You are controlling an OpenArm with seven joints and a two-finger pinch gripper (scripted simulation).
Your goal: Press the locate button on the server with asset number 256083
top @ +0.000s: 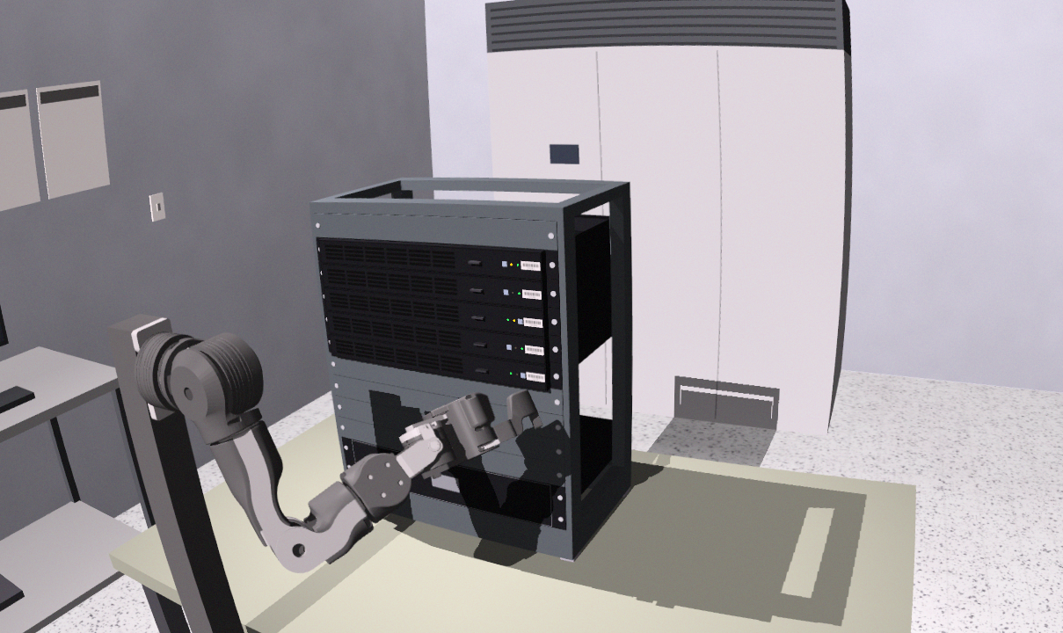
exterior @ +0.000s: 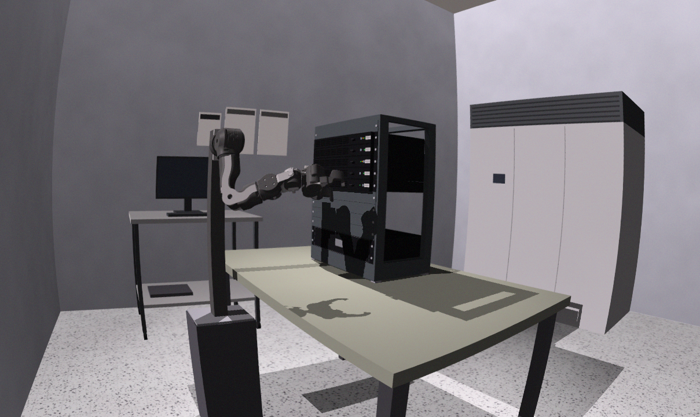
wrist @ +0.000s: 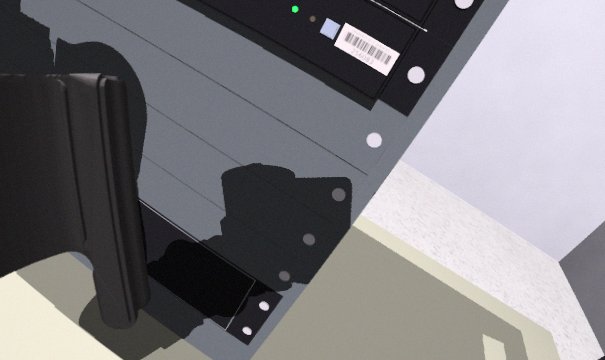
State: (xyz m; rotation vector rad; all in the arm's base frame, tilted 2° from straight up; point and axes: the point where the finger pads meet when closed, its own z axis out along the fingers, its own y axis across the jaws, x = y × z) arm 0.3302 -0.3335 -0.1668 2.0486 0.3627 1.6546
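The pale square button is 140 mm ahead of my hand, 40 mm to the left of it and 10 mm above it.
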